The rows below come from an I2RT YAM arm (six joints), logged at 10 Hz.
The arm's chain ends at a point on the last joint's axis. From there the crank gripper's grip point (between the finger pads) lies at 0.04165 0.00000 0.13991 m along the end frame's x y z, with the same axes.
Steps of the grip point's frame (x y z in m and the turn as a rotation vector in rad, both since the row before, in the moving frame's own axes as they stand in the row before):
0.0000 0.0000 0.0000 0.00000 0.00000 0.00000
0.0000 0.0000 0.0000 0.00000 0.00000 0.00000
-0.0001 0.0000 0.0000 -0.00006 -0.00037 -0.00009
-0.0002 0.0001 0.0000 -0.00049 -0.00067 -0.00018
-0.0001 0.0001 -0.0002 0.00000 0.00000 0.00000
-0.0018 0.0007 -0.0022 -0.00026 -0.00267 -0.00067
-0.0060 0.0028 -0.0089 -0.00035 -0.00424 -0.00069
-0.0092 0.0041 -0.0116 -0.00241 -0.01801 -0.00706
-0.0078 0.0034 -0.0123 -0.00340 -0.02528 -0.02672
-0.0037 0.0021 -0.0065 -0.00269 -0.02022 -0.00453
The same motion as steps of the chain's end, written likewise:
0.0000 0.0000 0.0000 0.00000 0.00000 0.00000
0.0000 0.0000 0.0000 0.00000 0.00000 0.00000
0.0000 0.0000 0.0000 -0.00006 -0.00037 -0.00009
-0.0001 0.0000 0.0000 -0.00049 -0.00067 -0.00018
-0.0001 0.0001 -0.0002 0.00000 0.00000 0.00000
-0.0014 0.0007 -0.0023 -0.00026 -0.00267 -0.00067
-0.0054 0.0028 -0.0091 -0.00035 -0.00424 -0.00069
-0.0067 0.0040 -0.0123 -0.00241 -0.01801 -0.00706
-0.0042 0.0040 -0.0133 -0.00340 -0.02528 -0.02672
-0.0009 0.0019 -0.0073 -0.00269 -0.02022 -0.00453

